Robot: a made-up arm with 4 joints.
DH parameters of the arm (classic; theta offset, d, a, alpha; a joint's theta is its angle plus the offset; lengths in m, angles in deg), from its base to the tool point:
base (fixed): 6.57 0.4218 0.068 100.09
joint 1: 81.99 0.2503 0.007 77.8
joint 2: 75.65 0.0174 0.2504 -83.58
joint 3: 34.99 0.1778 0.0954 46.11
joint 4: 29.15 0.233 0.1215 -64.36
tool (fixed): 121.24 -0.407 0 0
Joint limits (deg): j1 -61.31..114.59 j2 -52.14..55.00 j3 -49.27..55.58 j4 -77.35..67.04
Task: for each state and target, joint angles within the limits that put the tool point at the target. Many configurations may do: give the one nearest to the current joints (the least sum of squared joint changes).
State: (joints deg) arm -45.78 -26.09 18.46 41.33
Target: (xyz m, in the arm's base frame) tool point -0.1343 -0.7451 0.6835
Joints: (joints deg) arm -39.38 -7.73 43.08 19.17
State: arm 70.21 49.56 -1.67 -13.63
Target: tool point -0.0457 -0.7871 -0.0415
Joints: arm 35.73 19.71 11.34 19.72
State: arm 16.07 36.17 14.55 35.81
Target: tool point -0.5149 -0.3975 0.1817
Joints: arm -25.82 49.65 31.04 47.79
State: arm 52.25 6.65 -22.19 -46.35
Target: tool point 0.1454 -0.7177 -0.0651
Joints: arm 38.23 42.28 14.47 -11.44
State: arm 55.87 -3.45 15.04 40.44
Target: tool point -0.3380 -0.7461 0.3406
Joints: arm 33.70 -23.98 31.10 18.07
